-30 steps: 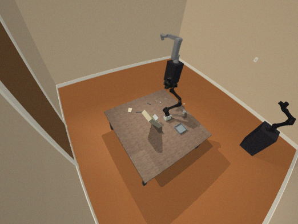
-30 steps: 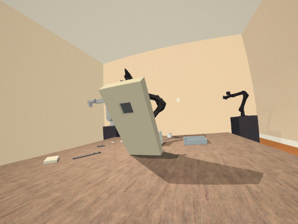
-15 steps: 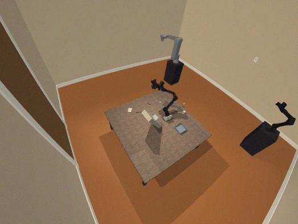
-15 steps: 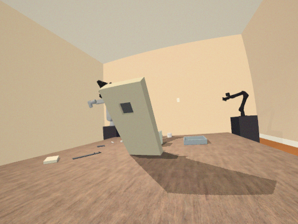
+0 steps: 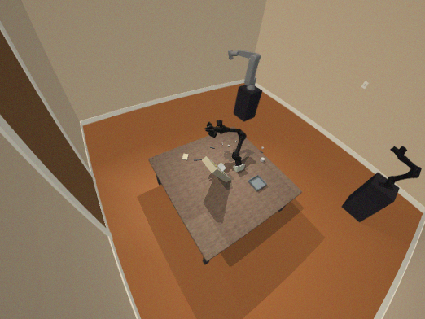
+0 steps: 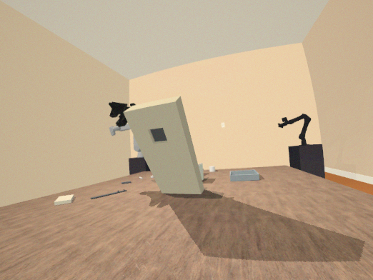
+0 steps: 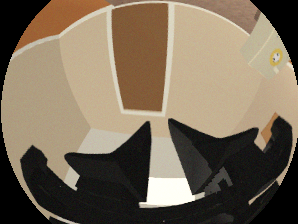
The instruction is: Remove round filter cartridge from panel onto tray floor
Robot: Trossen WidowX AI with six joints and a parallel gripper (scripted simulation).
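Now: the round filter cartridge 33 cm to the left of my gripper tip, 19 cm below it and 11 cm ahead of it. The rest, counted from my gripper tip: cream block (44 cm below, 16 cm ahead, 13 cm to the right); then grey tray (64 cm to the left, 44 cm below, 29 cm behind); then cream service panel (33 cm to the left, 26 cm below, 7 cm ahead).
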